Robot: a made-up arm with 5 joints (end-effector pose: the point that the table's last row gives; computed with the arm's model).
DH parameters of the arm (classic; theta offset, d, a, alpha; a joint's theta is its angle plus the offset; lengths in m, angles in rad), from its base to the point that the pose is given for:
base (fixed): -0.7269 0 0.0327 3.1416
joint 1: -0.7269 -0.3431 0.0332 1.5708
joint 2: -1.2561 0 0.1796 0
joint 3: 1.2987 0 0.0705 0
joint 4: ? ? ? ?
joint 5: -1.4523 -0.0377 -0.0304 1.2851
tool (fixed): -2.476 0.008 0 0
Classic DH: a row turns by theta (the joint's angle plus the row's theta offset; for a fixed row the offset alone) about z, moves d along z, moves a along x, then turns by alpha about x.
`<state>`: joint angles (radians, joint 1 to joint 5).
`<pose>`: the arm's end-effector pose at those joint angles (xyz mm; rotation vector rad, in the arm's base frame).
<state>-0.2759 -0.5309 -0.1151 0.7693 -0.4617</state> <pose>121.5 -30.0 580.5 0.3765 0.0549 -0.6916</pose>
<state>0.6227 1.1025 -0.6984 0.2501 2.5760</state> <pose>303.8 -188.4 346.9 -2.1301 -0.2021 0.4132</pose>
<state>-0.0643 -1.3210 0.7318 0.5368 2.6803</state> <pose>-1.9 4.6 510.1 -2.3827 -1.3456 0.1008</pose>
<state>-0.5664 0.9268 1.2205 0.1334 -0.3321</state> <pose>179.9 36.2 297.0 -1.2936 1.5370 -0.4607</pose>
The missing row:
joint 4: 1.5282 -0.0032 -0.0295 -1.5708
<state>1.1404 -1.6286 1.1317 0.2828 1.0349</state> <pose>-6.4 25.0 486.2 -1.4046 -0.3526 -1.6969</pose>
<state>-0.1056 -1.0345 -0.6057 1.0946 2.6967</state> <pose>-51.5 -1.6 594.3 -2.4551 -1.5818 -0.5231</pose>
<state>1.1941 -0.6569 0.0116 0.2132 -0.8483</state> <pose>16.6 -86.1 580.7 0.7513 -0.9261 -1.8367</pose>
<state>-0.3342 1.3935 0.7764 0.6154 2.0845</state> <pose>162.0 48.2 203.3 -0.6993 0.8423 2.0735</pose>
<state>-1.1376 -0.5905 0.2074 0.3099 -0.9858</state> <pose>86.3 43.6 553.3 0.7394 0.5640 0.1230</pose>
